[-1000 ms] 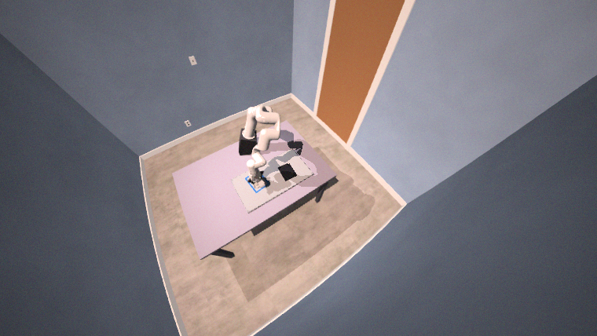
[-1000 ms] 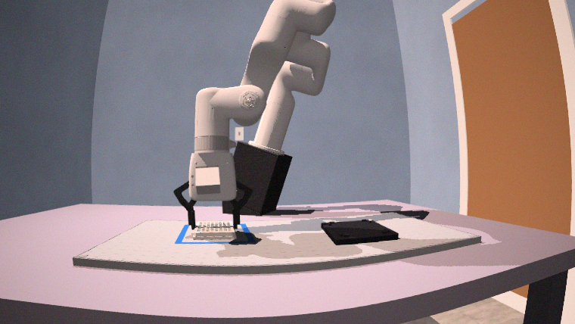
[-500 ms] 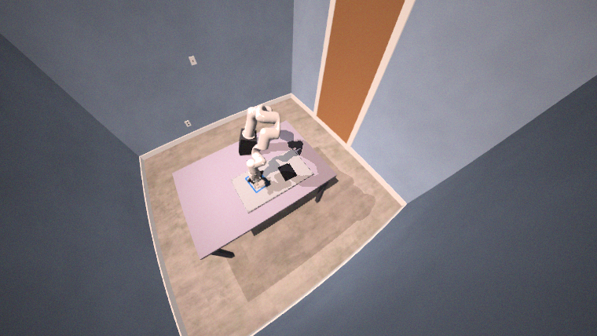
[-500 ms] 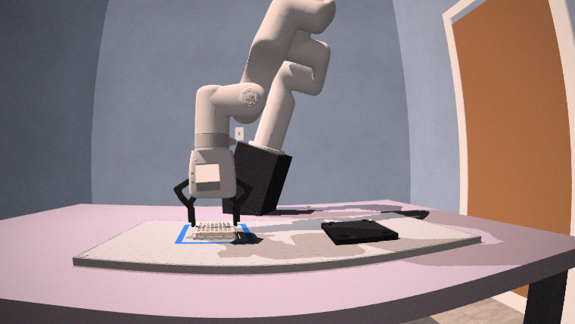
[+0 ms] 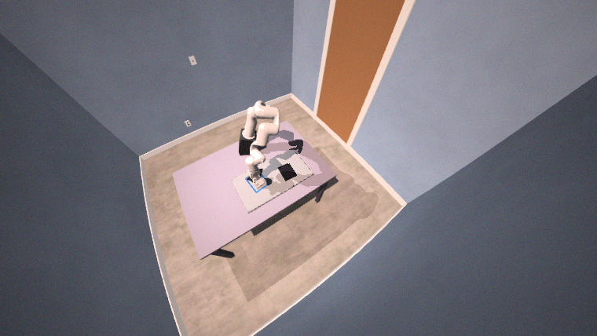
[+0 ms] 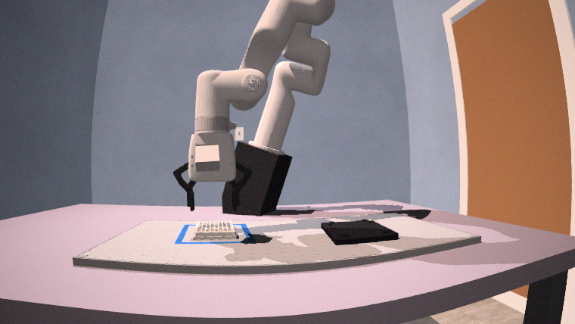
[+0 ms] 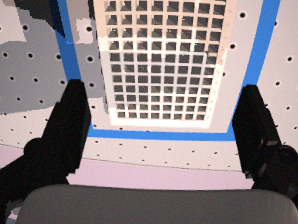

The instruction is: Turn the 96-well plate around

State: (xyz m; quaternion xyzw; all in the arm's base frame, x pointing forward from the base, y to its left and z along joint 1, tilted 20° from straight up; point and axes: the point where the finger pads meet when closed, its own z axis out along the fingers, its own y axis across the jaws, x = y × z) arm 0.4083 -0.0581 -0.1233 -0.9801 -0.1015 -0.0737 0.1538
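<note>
The white 96-well plate is 50 mm below my hand. Also, from my hand: black plate nest N1: 290 mm to the left, 50 mm below, 30 mm ahead.
</note>
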